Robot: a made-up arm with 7 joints. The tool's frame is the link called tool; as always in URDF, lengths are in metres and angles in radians. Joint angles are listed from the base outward.
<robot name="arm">
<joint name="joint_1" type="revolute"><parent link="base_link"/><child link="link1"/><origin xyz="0 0 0"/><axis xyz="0.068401 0.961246 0.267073"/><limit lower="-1.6" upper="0.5"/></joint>
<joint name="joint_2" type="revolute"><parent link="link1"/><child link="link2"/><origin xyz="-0.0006 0.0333 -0.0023"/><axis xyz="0.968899 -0.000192 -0.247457"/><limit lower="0" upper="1.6"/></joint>
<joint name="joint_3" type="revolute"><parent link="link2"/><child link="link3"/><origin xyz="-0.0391 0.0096 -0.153"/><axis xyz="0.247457 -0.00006 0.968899"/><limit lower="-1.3" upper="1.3"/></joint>
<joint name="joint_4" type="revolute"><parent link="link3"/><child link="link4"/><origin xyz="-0.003 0 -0.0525"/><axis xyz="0.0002 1 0.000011"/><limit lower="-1.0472" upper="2.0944"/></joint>
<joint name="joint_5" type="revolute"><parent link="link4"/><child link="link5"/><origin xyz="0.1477 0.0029 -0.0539"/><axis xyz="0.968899 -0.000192 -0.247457"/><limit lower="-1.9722" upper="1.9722"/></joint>
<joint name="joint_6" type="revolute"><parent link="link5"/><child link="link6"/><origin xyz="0.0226 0 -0.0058"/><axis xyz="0.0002 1 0.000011"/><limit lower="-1.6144" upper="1.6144"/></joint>
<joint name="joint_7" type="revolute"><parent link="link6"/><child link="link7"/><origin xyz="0.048 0 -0.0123"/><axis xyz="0.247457 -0.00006 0.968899"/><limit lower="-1.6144" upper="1.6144"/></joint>
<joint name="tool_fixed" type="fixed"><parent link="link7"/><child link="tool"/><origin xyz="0 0 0" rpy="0 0.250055 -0.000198"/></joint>
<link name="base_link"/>
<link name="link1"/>
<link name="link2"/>
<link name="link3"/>
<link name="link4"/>
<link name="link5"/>
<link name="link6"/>
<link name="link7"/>
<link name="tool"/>
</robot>
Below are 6 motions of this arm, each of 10 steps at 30 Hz.
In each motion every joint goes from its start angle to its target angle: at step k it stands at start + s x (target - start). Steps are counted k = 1, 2, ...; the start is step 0. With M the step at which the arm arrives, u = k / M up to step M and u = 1 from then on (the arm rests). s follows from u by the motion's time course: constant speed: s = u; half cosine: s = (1 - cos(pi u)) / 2; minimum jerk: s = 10 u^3 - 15 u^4 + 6 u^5.
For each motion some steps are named. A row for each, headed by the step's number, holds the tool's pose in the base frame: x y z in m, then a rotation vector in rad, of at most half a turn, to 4 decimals.
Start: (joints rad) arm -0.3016 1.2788 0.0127 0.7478 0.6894 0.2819 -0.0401
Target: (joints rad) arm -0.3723 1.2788 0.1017 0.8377 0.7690 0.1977 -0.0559
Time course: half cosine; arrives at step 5
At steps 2, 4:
2: 0.1952 0.3956 -0.0810 1.8217 0.9474 0.5114
4: 0.1946 0.4017 -0.0716 1.8063 0.9382 0.5362

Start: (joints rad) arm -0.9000 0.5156 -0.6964 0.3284 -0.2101 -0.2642 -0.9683
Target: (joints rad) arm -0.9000 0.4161 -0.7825 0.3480 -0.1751 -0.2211 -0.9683
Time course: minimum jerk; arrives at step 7
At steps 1, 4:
1: 0.3319 -0.0112 -0.1540 0.6682 -0.0924 -1.6274
4: 0.3239 -0.0346 -0.1668 0.6518 -0.0617 -1.6929

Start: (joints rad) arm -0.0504 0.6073 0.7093 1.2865 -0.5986 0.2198 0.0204
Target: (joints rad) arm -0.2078 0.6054 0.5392 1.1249 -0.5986 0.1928 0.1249
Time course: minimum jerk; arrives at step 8
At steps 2, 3, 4, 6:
2: -0.0133 0.3146 -0.3391 -0.4412 1.0256 1.2168
3: 0.0040 0.3153 -0.3383 -0.4134 1.0030 1.1876
4: 0.0269 0.3153 -0.3364 -0.3781 0.9712 1.1499
6: 0.0672 0.3130 -0.3308 -0.3192 0.9089 1.0848

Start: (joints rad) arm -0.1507 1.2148 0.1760 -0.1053 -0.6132 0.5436 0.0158
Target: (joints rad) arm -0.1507 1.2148 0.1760 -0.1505 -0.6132 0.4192 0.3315
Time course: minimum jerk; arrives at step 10
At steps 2, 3, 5, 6, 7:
2: 0.2379 0.2448 -0.0690 0.6011 0.3913 0.1449
3: 0.2382 0.2435 -0.0681 0.6088 0.3657 0.1691
5: 0.2391 0.2392 -0.0653 0.6283 0.2829 0.2469
6: 0.2395 0.2368 -0.0638 0.6357 0.2377 0.2892
7: 0.2397 0.2348 -0.0625 0.6403 0.1993 0.3250

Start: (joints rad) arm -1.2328 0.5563 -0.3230 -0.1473 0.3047 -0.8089 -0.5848
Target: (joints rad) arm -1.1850 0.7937 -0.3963 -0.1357 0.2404 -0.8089 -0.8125
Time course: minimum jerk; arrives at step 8
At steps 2, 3, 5, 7, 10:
2: 0.2672 -0.0233 0.0652 1.3953 -1.6008 -1.0086
3: 0.2690 -0.0175 0.0629 1.4579 -1.5430 -1.0498
5: 0.2730 -0.0019 0.0572 1.6120 -1.3786 -1.1567
7: 0.2748 0.0075 0.0542 1.6940 -1.2757 -1.2175
10: 0.2749 0.0081 0.0540 1.6989 -1.2692 -1.2212

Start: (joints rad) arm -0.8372 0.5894 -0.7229 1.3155 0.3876 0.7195 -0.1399
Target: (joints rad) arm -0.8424 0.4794 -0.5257 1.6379 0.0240 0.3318 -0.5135
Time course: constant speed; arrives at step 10
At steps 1, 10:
1: 0.2643 0.2360 -0.2846 1.3471 1.5077 0.1068
10: 0.2281 0.2273 -0.3227 0.5262 1.5618 -0.2256

